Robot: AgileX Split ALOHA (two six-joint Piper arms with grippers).
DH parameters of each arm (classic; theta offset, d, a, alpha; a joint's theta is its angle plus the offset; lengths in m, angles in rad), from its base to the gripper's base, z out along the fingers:
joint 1: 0 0.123 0 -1.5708
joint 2: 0.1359 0 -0.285 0
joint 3: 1.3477 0 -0.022 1.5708
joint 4: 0 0.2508 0 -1.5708
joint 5: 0 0 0.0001 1.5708
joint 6: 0 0.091 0 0
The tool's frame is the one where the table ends.
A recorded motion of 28 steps. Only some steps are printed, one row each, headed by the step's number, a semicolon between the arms.
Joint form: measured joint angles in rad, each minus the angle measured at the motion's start. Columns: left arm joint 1, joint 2, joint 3, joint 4, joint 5, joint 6; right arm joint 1, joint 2, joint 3, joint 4, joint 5, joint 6.
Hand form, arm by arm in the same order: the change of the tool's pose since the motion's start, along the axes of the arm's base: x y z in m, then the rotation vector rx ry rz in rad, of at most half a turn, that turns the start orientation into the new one. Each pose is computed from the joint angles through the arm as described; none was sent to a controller.
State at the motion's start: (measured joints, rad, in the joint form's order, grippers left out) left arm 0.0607 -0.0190 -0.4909 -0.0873 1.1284 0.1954; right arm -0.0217 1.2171 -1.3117 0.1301 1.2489 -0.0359
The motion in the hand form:
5: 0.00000 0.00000 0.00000 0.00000 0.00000 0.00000; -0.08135 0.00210 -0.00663 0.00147 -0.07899 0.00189
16: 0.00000 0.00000 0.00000 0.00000 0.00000 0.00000; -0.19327 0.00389 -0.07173 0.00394 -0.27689 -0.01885
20: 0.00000 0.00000 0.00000 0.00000 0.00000 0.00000; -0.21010 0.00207 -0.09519 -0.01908 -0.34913 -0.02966
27: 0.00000 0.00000 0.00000 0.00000 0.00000 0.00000; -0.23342 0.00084 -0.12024 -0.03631 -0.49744 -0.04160
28: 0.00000 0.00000 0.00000 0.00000 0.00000 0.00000; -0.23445 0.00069 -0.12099 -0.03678 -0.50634 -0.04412
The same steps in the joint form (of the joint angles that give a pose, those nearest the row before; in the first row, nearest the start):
5: 0.0000 0.0000 0.0000 0.0000 0.0000 0.0000; 0.0000 -0.3048 0.2173 0.0035 0.0086 0.0000
16: 0.0000 0.0000 0.0000 0.0000 0.0000 0.0000; -0.0001 -0.8623 0.6160 -0.0021 -0.0329 0.0178
20: 0.0000 0.0000 0.0000 0.0000 0.0000 0.0000; 0.0001 -1.0029 0.7174 -0.0265 -0.0664 0.0179
27: 0.0000 0.0000 0.0000 0.0000 0.0000 0.0000; 0.0000 -1.2185 0.8174 -0.0460 -0.0996 0.0196
28: 0.0000 0.0000 0.0000 0.0000 0.0000 0.0000; 0.0000 -1.2284 0.8203 -0.0480 -0.1017 0.0217

